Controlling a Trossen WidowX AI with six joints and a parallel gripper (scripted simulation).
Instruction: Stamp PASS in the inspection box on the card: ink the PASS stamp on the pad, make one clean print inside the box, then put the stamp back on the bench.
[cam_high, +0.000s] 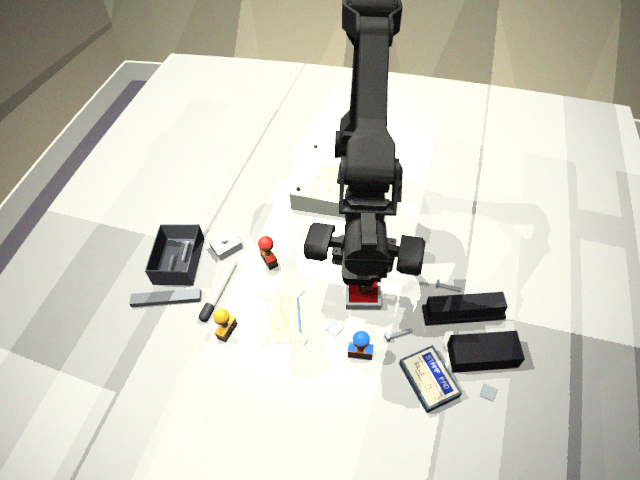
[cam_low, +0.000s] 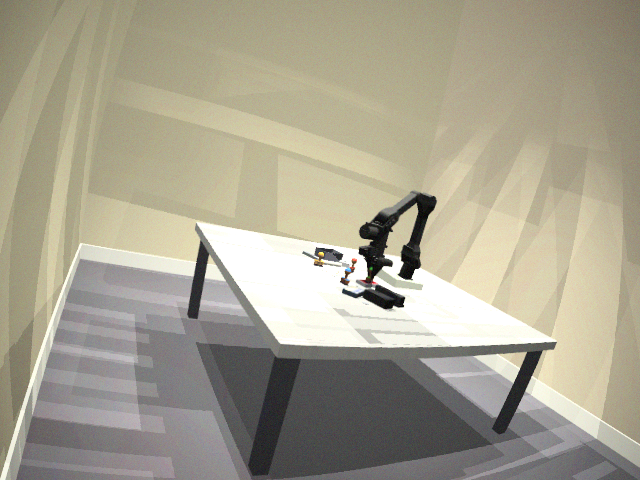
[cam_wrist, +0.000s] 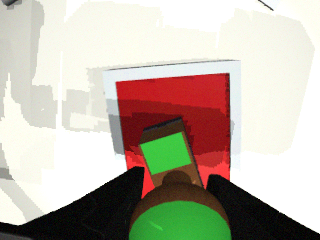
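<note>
The green-knobbed stamp lies right at my gripper tip. Also, from my gripper tip: red ink pad 30 mm below; then cream card 130 mm to the right, 70 mm ahead, 40 mm below; then blue-knobbed stamp 130 mm ahead, 20 mm below.
</note>
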